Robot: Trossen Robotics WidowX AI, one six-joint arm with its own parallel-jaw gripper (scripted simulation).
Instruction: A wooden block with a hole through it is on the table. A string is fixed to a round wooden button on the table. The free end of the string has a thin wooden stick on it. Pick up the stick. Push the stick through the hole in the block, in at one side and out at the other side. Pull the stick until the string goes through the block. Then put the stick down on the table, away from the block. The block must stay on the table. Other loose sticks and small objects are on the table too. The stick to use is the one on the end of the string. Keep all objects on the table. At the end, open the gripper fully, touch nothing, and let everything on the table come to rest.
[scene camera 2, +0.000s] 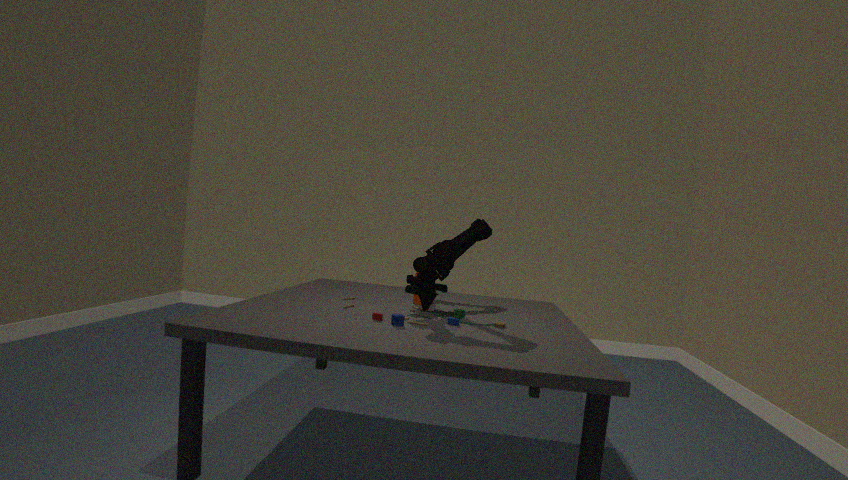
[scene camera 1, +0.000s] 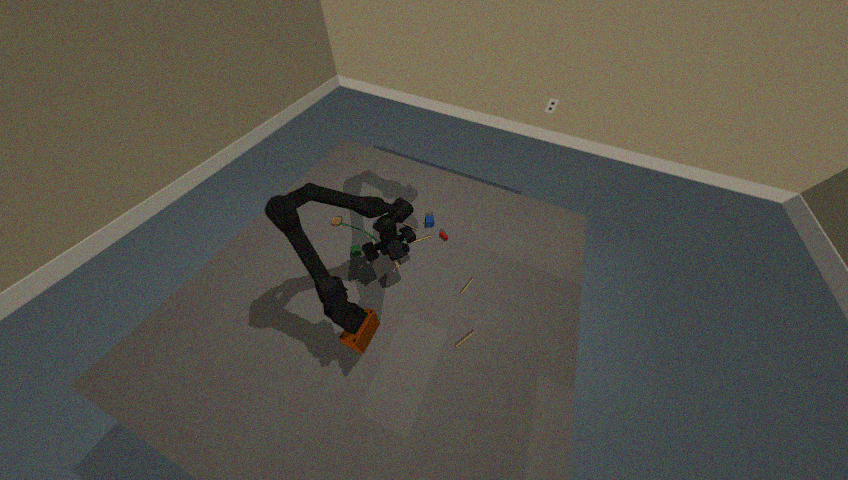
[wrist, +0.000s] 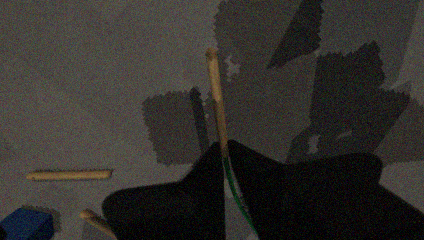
I see my gripper and a thin wooden stick.
My gripper is seen too in scene camera 2 and in the wrist view.
